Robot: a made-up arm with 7 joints. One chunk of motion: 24 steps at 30 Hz.
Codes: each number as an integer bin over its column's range. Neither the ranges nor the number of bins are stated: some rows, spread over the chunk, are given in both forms.
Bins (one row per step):
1: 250 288 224 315 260 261 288
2: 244 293 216 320 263 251 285
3: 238 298 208 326 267 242 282
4: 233 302 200 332 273 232 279
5: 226 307 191 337 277 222 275
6: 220 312 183 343 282 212 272
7: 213 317 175 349 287 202 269
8: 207 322 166 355 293 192 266
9: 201 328 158 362 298 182 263
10: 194 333 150 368 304 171 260
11: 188 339 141 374 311 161 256
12: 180 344 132 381 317 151 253
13: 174 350 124 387 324 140 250
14: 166 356 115 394 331 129 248
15: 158 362 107 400 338 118 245
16: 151 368 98 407 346 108 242
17: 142 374 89 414 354 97 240
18: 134 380 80 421 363 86 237
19: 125 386 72 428 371 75 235
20: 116 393 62 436 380 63 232
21: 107 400 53 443 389 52 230
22: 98 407 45 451 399 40 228
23: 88 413 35 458 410 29 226
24: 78 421 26 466 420 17 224
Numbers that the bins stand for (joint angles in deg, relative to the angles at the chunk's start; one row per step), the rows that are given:
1: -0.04 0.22 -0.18 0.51 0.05 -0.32 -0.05
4: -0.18 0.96 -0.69 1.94 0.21 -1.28 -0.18
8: -0.38 2.01 -1.43 3.87 0.44 -2.61 -0.36
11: -0.53 2.91 -1.96 5.47 0.65 -3.64 -0.49
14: -0.70 3.81 -2.52 7.15 0.89 -4.71 -0.60
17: -0.89 4.76 -3.08 8.84 1.16 -5.77 -0.71
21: -1.16 6.14 -3.86 11.28 1.57 -7.27 -0.85
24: -1.39 7.24 -4.44 13.21 1.93 -8.43 -0.93
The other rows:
2: -0.09 0.48 -0.35 0.93 0.09 -0.65 -0.10
3: -0.14 0.75 -0.52 1.43 0.14 -0.95 -0.14
5: -0.23 1.22 -0.89 2.36 0.25 -1.61 -0.23
6: -0.28 1.49 -1.06 2.86 0.31 -1.95 -0.27
7: -0.33 1.75 -1.23 3.37 0.37 -2.28 -0.32
9: -0.43 2.33 -1.60 4.46 0.50 -2.95 -0.40
10: -0.48 2.59 -1.77 4.97 0.57 -3.31 -0.44
12: -0.59 3.18 -2.16 6.06 0.72 -3.98 -0.53
13: -0.64 3.49 -2.33 6.57 0.80 -4.34 -0.58
15: -0.76 4.13 -2.70 7.66 0.97 -5.07 -0.64
16: -0.82 4.44 -2.89 8.25 1.06 -5.41 -0.68
18: -0.95 5.08 -3.28 9.43 1.26 -6.14 -0.75
19: -1.02 5.40 -3.45 10.02 1.36 -6.50 -0.78
20: -1.09 5.77 -3.67 10.69 1.46 -6.90 -0.82
22: -1.23 6.50 -4.03 11.95 1.68 -7.67 -0.88
23: -1.31 6.82 -4.25 12.54 1.81 -8.04 -0.90

